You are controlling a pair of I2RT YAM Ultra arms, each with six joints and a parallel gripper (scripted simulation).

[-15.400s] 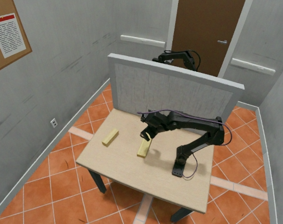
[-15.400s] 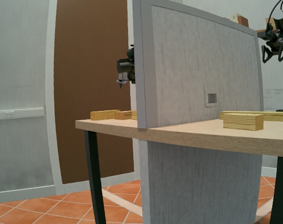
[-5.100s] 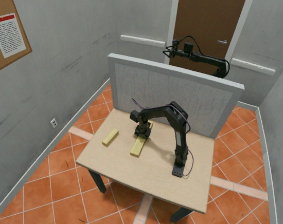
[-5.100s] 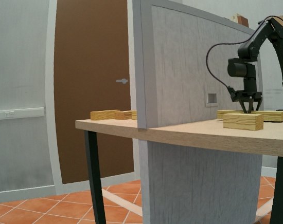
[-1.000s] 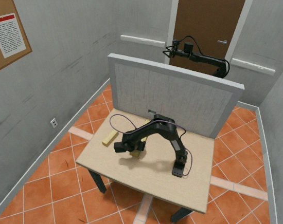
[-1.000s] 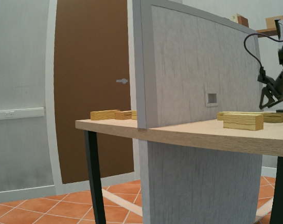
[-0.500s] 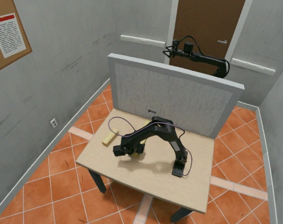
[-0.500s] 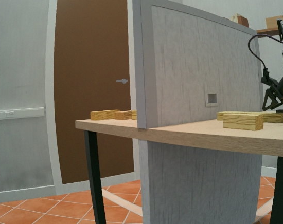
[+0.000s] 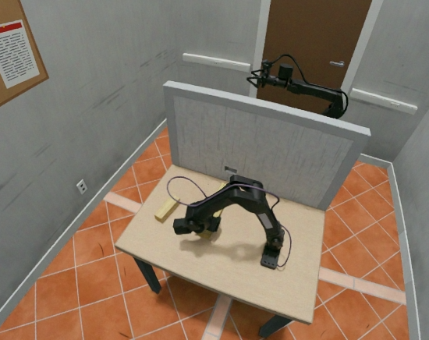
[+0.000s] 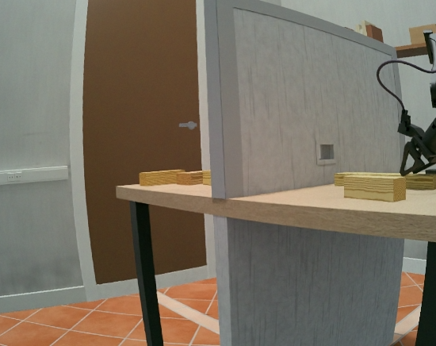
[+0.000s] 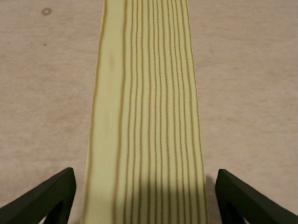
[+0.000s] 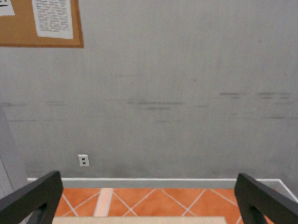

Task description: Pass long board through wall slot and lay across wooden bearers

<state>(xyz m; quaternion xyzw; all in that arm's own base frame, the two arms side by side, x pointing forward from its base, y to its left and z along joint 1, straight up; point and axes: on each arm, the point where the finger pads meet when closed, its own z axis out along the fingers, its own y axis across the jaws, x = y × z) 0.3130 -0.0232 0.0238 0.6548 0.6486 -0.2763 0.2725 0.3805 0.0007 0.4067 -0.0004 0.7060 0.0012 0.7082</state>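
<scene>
Right now my left hand is 70 mm to the left of the long board and 20 mm above it. Round my left hand: wooden offcut: 220 mm ahead, 30 mm to the left, 20 mm below.
</scene>
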